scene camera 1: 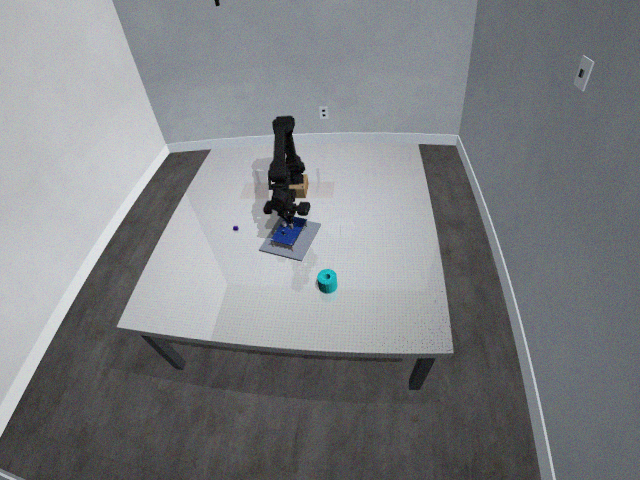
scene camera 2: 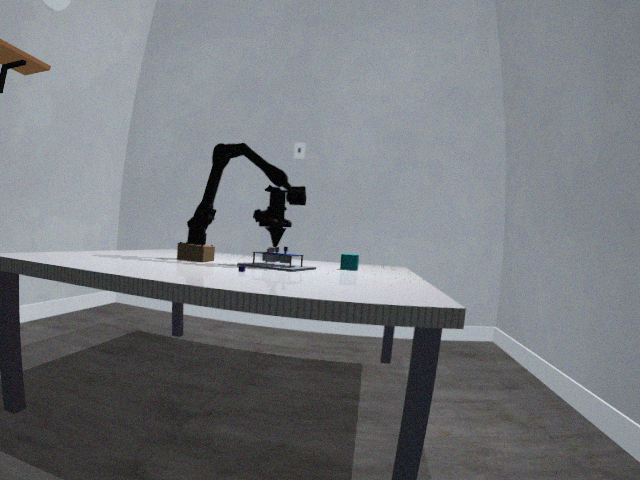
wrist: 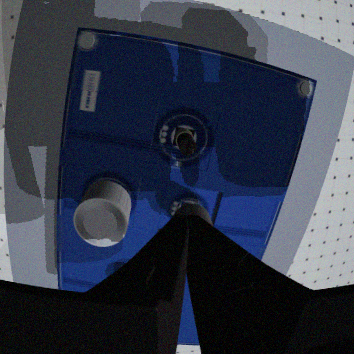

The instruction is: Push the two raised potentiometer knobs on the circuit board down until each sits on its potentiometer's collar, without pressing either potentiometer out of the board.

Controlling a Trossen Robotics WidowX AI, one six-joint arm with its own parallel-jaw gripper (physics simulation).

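Frame: origin at the arm's base, x back, y right, z up, level; centimetres.
Seen in the pictures: gripper, fingertip midpoint: (scene camera 1: 290,222) (scene camera 2: 275,247) (wrist: 185,226); arm's base, origin of the base link: (scene camera 1: 296,180) (scene camera 2: 195,244).
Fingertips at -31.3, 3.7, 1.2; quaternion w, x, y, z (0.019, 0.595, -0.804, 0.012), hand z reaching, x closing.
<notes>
Pixels of each thing's top centre, then the offset from my fingertips to it, as dx, dy, dz. "*": a spot on its surface instead.
- blue circuit board, surface spot: (scene camera 2: 294,255) (scene camera 1: 279,240) * -7.3, +5.2, -2.4
- second grey knob, middle of its top: (wrist: 195,242) -0.8, -0.2, +0.0
- bare potentiometer shaft, middle of its top: (wrist: 187,146) +2.5, -0.8, -0.8
- teal cylinder, middle of its top: (scene camera 1: 326,276) (scene camera 2: 350,254) -29.3, -12.4, -1.3
- small purple object, middle of its top: (scene camera 2: 242,266) (scene camera 1: 235,227) +8.1, +26.5, -5.8
The blue circuit board (scene camera 1: 283,239) (scene camera 2: 294,254) (wrist: 250,130) stands on thin posts above a grey base plate. One grey knob (wrist: 101,220) stands on the board at the left of the wrist view. A second grey knob (wrist: 191,209) shows in part beyond the fingertips, which cover most of it. A bare potentiometer shaft (wrist: 185,140) stands in a white ring near the board's middle. My gripper (scene camera 1: 290,225) (scene camera 2: 276,245) (wrist: 185,226) is shut and empty, pointing down with its tips over or on the second knob; contact cannot be told. The knobs' collars are hidden.
The grey base plate (scene camera 1: 305,248) (scene camera 2: 305,268) (wrist: 330,95) extends around the board. A teal cylinder (scene camera 1: 327,281) (scene camera 2: 349,261) stands toward the table's front. A small purple object (scene camera 1: 235,227) (scene camera 2: 241,268) lies left of the board in scene camera 1. A wooden block (scene camera 2: 195,252) is at the arm's base.
</notes>
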